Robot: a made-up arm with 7 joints. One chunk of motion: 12 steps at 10 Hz.
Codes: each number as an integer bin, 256 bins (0 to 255) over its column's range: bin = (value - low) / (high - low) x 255, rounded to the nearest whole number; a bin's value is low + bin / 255 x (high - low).
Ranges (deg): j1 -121..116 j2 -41..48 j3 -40..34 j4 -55..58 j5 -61..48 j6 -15..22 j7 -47..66
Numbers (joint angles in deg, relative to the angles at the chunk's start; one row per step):
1: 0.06 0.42 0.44 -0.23 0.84 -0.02 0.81
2: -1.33 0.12 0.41 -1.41 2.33 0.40 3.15
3: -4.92 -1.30 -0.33 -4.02 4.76 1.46 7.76
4: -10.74 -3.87 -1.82 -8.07 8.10 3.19 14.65
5: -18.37 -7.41 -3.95 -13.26 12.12 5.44 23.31
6: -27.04 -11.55 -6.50 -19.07 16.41 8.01 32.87
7: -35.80 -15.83 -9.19 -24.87 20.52 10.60 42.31
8: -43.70 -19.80 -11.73 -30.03 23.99 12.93 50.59
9: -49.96 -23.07 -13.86 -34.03 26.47 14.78 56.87
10: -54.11 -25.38 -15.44 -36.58 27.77 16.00 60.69
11: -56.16 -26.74 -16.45 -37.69 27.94 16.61 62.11
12: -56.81 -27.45 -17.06 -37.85 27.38 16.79 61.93
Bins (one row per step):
1: 130 119 139 124 145 103 108
2: 129 118 139 121 148 106 113
3: 125 114 137 115 154 113 124
4: 119 106 132 106 162 125 139
5: 110 96 124 94 171 141 159
6: 101 84 115 81 181 159 180
7: 92 72 106 68 191 176 202
8: 83 61 97 56 199 192 220
9: 76 51 90 47 205 205 234
10: 72 45 85 42 208 214 243
11: 70 41 81 39 208 218 246
12: 69 39 79 39 207 219 246

